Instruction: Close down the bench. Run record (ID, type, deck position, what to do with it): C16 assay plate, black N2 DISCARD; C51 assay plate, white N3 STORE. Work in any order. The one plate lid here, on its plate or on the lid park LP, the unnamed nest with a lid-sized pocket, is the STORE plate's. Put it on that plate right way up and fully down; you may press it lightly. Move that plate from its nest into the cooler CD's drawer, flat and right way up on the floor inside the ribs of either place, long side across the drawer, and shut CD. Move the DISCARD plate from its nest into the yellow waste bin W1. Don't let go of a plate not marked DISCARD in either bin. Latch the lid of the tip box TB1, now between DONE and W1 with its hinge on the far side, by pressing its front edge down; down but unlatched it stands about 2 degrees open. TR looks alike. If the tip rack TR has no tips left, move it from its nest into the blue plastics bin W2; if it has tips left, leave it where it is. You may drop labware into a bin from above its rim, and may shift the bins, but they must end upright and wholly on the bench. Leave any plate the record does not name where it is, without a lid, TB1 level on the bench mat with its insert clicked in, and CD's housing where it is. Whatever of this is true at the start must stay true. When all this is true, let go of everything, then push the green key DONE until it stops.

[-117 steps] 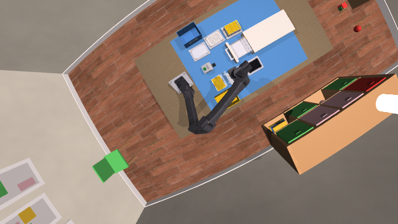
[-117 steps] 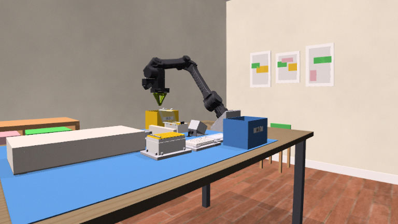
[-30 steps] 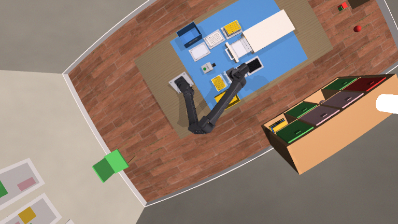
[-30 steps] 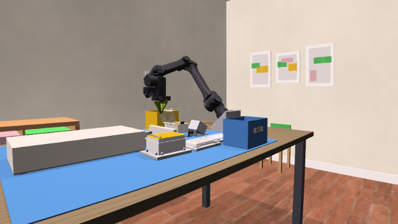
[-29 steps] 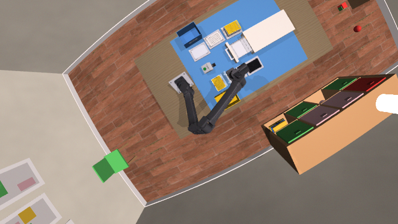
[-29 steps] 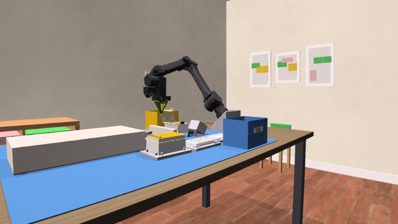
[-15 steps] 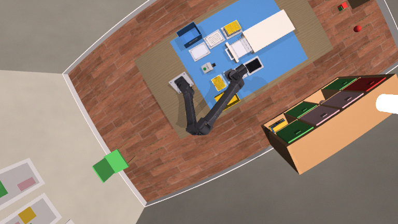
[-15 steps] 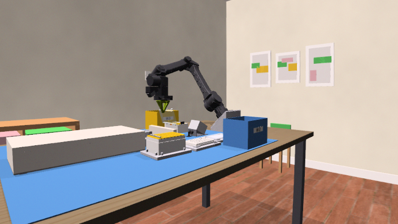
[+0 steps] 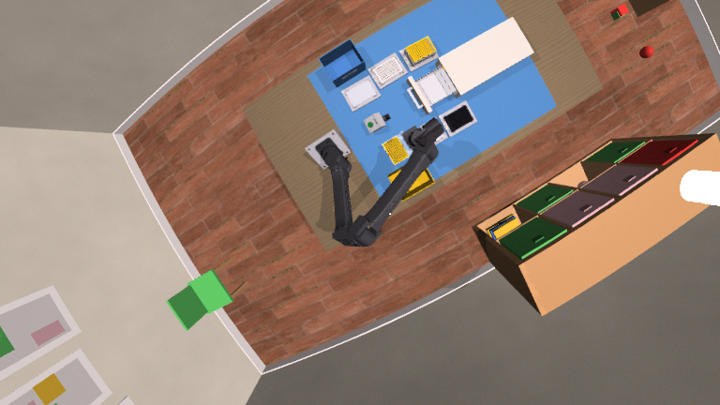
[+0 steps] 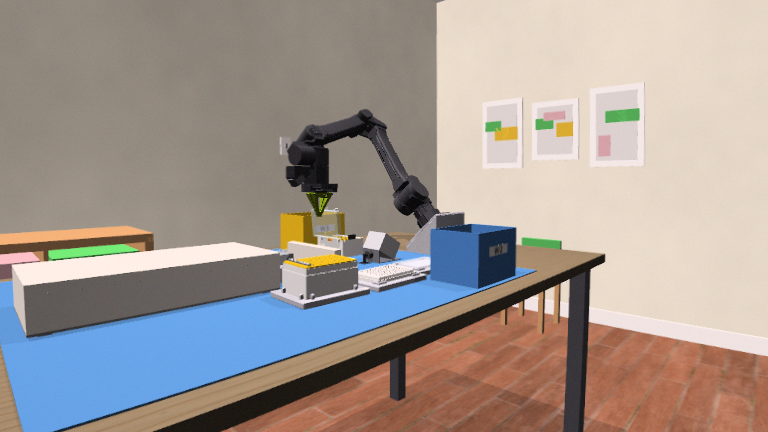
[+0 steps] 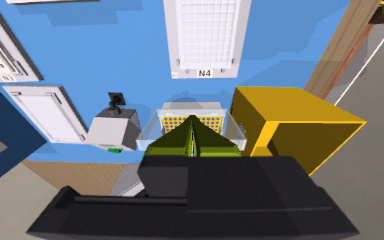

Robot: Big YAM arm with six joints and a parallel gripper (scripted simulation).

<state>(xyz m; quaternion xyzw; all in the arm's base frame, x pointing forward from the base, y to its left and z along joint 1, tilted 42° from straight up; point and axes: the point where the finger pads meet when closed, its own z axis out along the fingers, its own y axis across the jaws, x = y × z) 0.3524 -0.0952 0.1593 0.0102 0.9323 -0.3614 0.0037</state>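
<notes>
My hand is 8 cm past the tip box TB1 and 7 cm above it. From my hand the other things lie so: DONE key box (17 cm to the left, 10 cm behind, 8 cm below); green DONE key (17 cm to the left, 12 cm behind, 7 cm below); yellow bin W1 (15 cm to the right, 10 cm behind, 9 cm below).
</notes>
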